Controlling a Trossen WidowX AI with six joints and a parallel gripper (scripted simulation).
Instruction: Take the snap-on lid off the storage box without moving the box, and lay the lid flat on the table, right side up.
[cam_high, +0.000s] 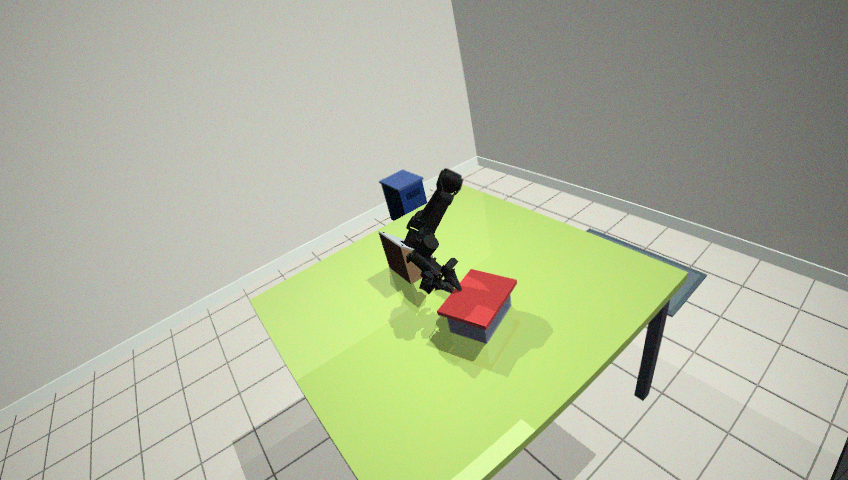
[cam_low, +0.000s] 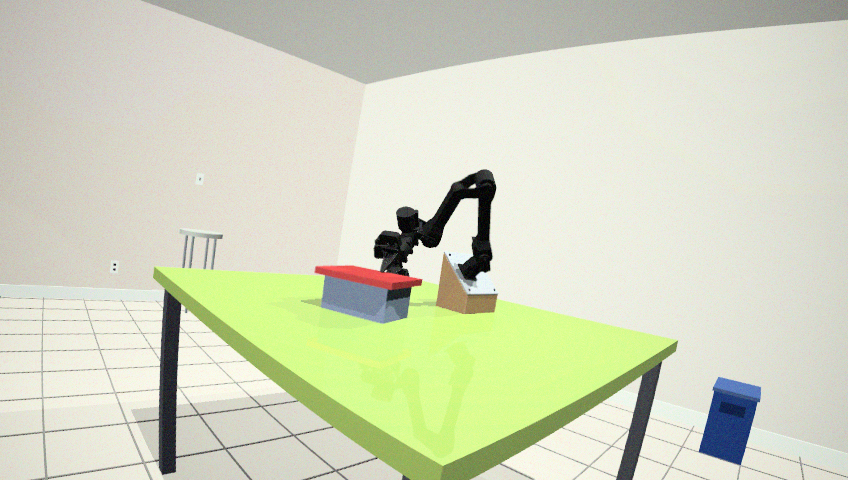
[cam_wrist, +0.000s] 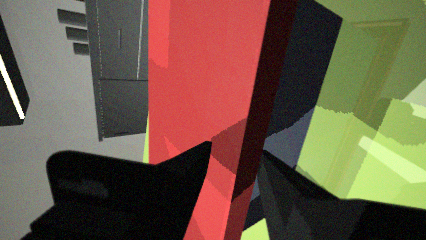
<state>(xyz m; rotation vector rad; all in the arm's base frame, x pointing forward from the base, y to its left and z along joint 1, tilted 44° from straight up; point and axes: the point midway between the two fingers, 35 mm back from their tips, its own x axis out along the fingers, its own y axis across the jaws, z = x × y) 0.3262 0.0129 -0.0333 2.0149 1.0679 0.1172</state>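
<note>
Now: gripper tip 7 cm short of the red lid, 3 cm to the right of it and 1 cm below it. From my gripper tip the other things lie so: storage box: 7 cm ahead, 5 cm below, 3 cm to the left.
</note>
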